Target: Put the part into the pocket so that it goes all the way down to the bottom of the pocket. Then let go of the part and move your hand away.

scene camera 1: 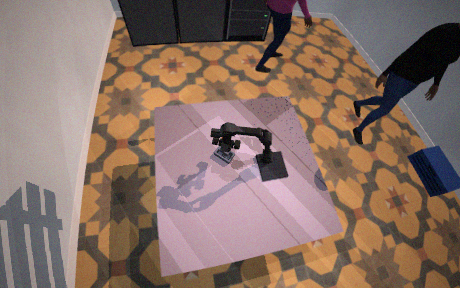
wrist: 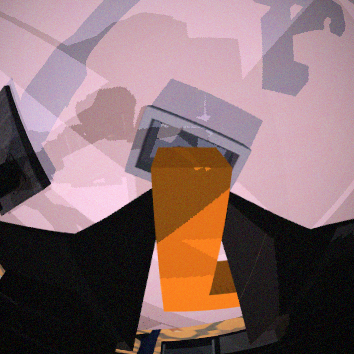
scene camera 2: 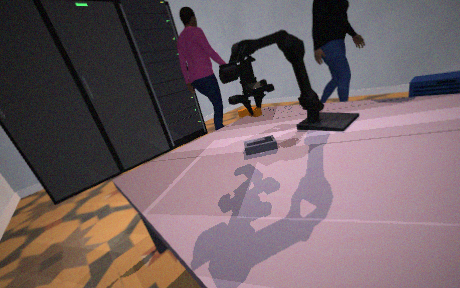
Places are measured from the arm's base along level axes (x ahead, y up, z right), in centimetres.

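Pixels of known places: gripper, fingertip midpoint: (wrist: 186, 195) (scene camera 2: 256, 114); arm's base at its link origin: (scene camera 1: 266, 159) (wrist: 12, 174) (scene camera 2: 313, 120).
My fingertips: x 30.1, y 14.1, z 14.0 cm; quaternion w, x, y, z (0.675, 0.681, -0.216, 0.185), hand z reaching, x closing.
Observation:
For each thing: its top centre in the pictures, then the offset to it from my fingertips. Level surfaces: height alone.
- orange part at its top centre: (wrist: 214, 268) (scene camera 2: 248, 108) dx -0.3, dy +2.5, dz +3.3 cm
- grey block with the pocket, top centre: (wrist: 186, 160) (scene camera 2: 259, 141) (scene camera 1: 224, 153) dx -0.9, dy -12.8, dz +1.9 cm
- pink table top at its surface level: dy -16.4 cm
The orange part (scene camera 2: 244, 112) (wrist: 190, 210) is clamped between the fingers of my gripper (scene camera 2: 255, 111) (wrist: 186, 195). In the wrist view its far end overlaps the near side of the grey block with the pocket (scene camera 1: 223, 155) (scene camera 2: 261, 146) (wrist: 135, 162), hiding part of the opening. The block rests on the table, turned at an angle to the part. In scene camera 2 the part hangs above the block with a visible gap between them. In scene camera 1 the arm hides the part. My gripper is shut on the part.
The arm's black base plate (scene camera 1: 274, 170) (scene camera 2: 334, 121) stands on the pink table top (scene camera 1: 200, 240) (scene camera 2: 380, 175), beside the block. Dark cabinets (scene camera 1: 200, 20) (scene camera 2: 95, 95), two people and a blue crate (scene camera 1: 434, 171) (scene camera 2: 435, 85) are beyond the table.

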